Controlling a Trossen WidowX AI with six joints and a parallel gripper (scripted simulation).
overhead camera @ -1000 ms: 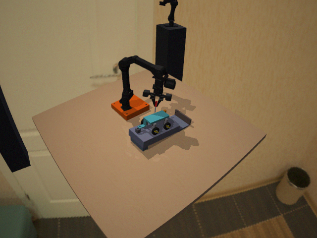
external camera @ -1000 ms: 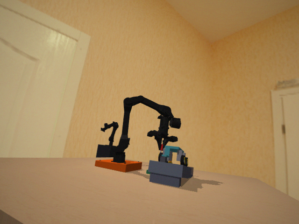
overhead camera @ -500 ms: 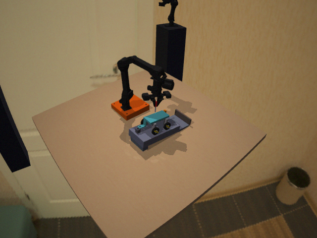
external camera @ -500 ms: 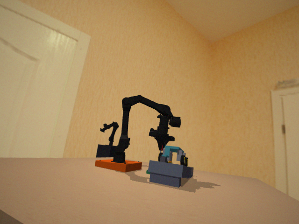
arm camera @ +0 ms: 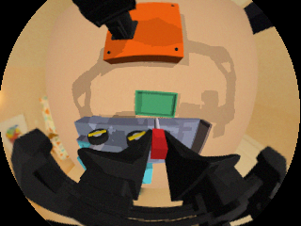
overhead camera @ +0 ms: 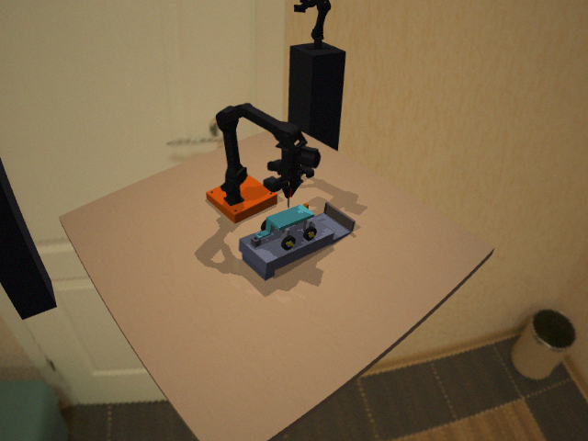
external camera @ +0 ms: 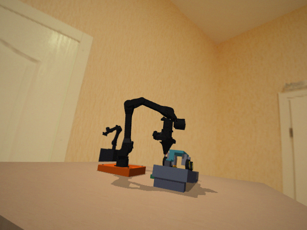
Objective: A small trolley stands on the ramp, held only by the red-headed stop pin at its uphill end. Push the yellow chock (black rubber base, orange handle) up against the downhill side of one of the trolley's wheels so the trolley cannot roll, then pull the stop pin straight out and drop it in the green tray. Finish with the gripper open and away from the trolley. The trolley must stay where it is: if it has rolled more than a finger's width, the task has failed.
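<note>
Right now my gripper tip is 20 mm past the green tray and 140 mm above it. Also, from my gripper tip: teal trolley (110 mm ahead, 70 mm to the right, 30 mm below); then red-headed stop pin (right at my gripper tip); then yellow chock (60 mm ahead, 20 mm to the left, 60 mm below).
</note>
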